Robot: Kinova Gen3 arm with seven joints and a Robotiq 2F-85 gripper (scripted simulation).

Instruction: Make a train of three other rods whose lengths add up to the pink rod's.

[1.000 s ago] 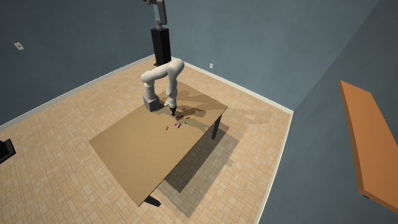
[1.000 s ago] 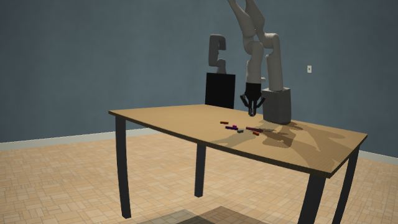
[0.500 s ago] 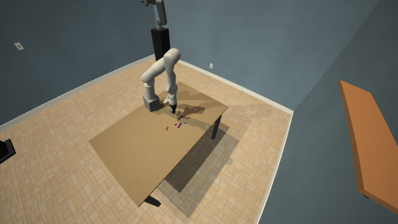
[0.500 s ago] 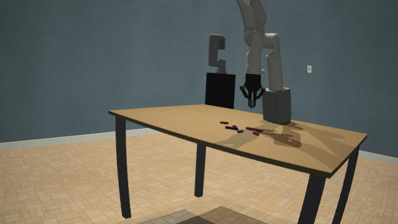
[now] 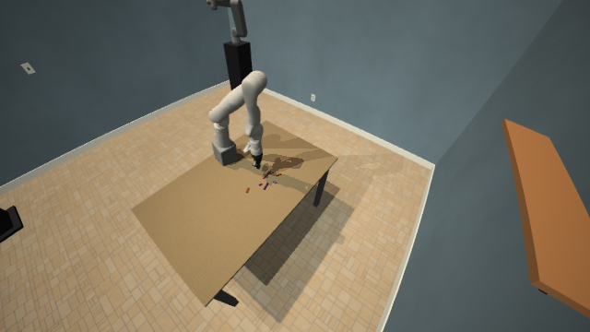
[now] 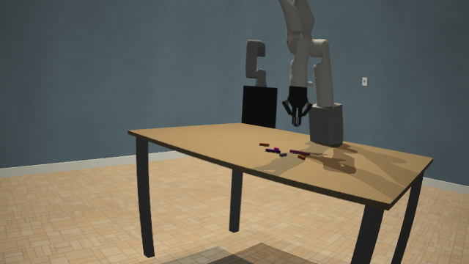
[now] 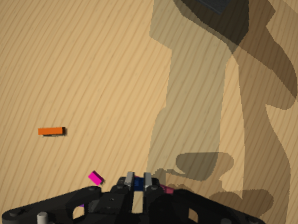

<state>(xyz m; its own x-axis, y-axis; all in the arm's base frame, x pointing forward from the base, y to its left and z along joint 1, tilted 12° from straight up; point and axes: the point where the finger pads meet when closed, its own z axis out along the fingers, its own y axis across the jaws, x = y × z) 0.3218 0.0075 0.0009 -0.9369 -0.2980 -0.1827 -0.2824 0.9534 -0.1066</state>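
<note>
Now: hand 11 cm above the magenta rod, 6 cm to the left of it and 5 cm short of it. From my hand the other things lie so: pink rod 11 cm below, 4 cm to the left, 3 cm ahead; then purple rod 11 cm below, 9 cm ahead, 5 cm to the right; then blue rod 1 cm below.
</note>
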